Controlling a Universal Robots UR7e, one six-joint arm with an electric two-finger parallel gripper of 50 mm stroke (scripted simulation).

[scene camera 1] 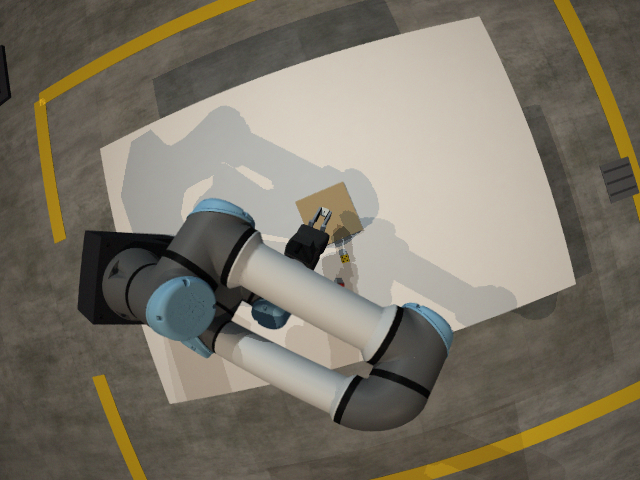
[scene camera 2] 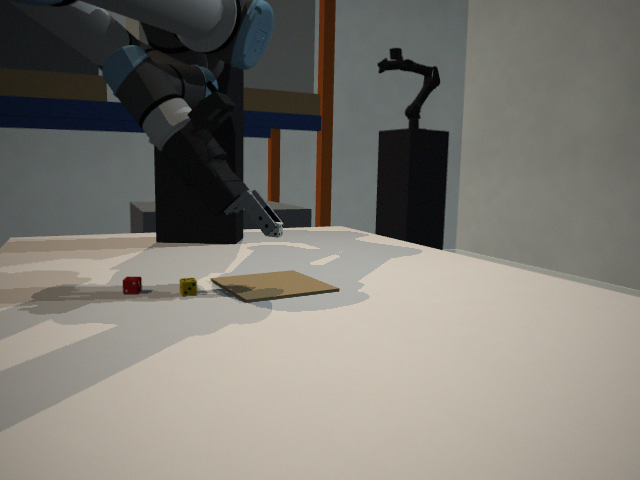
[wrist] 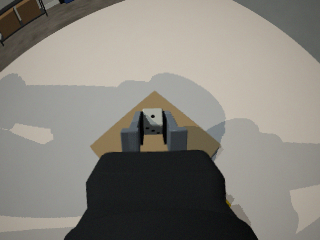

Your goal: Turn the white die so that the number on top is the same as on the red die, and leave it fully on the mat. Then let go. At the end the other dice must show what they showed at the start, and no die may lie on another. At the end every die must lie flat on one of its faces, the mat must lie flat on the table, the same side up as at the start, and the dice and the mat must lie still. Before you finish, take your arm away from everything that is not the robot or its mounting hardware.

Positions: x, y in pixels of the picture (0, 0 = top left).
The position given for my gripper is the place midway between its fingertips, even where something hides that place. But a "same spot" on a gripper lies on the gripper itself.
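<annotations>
I find my gripper in scene camera 1 [324, 212], and the wrist view and scene camera 2 show it too. On my gripper, [wrist: 175, 137] and [scene camera 2: 249, 190] are the same spot. There is also a tan mat, which I see in scene camera 2 [249, 288], in scene camera 1 and in the wrist view. On this mat, too, [scene camera 1: 351, 221] and [wrist: 197, 139] are the same spot.
</annotations>
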